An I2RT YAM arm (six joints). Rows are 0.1 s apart.
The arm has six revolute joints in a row. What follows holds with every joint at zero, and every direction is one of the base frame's.
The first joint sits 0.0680 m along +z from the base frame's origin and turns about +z.
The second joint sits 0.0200 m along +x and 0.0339 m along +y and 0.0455 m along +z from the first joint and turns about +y.
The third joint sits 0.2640 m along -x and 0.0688 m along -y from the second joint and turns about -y.
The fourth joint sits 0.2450 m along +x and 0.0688 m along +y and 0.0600 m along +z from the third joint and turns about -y.
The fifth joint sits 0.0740 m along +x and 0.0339 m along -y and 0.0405 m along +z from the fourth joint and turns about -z.
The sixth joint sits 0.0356 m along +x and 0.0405 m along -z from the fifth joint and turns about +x.
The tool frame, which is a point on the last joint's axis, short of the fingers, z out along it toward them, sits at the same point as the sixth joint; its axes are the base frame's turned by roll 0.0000, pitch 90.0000 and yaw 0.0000 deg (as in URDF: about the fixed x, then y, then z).
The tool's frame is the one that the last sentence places.
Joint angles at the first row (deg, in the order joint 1, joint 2, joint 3, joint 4, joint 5, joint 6):
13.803, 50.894, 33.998, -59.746, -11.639, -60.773
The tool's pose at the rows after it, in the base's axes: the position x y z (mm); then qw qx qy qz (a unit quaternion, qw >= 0):
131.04, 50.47, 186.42, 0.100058, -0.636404, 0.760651, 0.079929
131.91, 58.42, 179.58, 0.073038, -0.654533, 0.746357, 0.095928
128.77, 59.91, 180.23, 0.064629, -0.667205, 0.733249, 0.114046
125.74, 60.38, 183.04, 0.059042, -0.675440, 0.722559, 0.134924
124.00, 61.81, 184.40, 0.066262, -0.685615, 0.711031, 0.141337
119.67, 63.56, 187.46, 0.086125, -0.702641, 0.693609, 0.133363
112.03, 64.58, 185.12, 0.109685, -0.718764, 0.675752, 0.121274
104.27, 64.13, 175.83, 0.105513, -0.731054, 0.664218, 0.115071
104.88, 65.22, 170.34, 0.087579, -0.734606, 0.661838, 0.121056
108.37, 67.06, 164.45, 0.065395, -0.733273, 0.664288, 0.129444
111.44, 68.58, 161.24, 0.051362, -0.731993, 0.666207, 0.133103
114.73, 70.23, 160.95, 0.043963, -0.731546, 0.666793, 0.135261
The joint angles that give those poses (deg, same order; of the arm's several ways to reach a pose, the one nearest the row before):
17.845, 57.342, 34.108, -59.440, -12.797, -61.168
20.644, 60.576, 34.108, -59.484, -13.256, -61.385
21.256, 60.839, 34.370, -61.254, -14.895, -63.047
21.388, 60.838, 34.961, -63.528, -16.928, -64.662
21.957, 60.271, 34.961, -63.680, -17.934, -65.799
23.334, 57.889, 34.546, -63.112, -17.934, -66.848
25.191, 54.413, 32.469, -61.233, -17.584, -67.286
26.809, 52.753, 29.757, -60.203, -16.666, -67.679
27.158, 54.675, 29.300, -60.031, -16.578, -68.138
27.178, 57.910, 29.298, -59.549, -16.579, -68.206
27.202, 60.183, 29.561, -59.200, -16.404, -68.160
27.203, 61.821, 30.261, -59.156, -16.338, -68.203

